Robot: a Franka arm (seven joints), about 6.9 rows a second.
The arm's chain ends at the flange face. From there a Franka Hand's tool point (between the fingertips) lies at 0.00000 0.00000 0.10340 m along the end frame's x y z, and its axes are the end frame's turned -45 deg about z.
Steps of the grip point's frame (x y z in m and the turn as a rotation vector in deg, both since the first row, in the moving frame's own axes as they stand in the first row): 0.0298 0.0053 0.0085 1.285 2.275 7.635; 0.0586 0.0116 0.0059 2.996 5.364 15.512; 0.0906 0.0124 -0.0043 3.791 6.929 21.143; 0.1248 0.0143 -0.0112 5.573 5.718 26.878; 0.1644 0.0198 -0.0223 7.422 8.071 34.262; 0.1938 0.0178 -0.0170 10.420 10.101 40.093; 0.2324 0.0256 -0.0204 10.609 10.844 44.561; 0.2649 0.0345 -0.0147 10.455 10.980 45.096; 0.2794 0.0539 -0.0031 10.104 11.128 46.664
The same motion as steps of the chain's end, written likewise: 0.0233 -0.0129 0.0086 2.517 0.700 7.635; 0.0452 -0.0231 0.0065 5.911 1.674 15.512; 0.0664 -0.0427 -0.0033 7.580 2.219 21.143; 0.0949 -0.0643 -0.0102 7.984 0.103 26.878; 0.1238 -0.0840 -0.0205 10.955 0.459 34.262; 0.1412 -0.1005 -0.0138 14.511 -0.226 40.093; 0.1721 -0.1219 -0.0170 15.170 0.166 44.561; 0.2010 -0.1388 -0.0113 15.157 0.371 45.096; 0.2241 -0.1360 0.0002 15.013 0.724 46.664
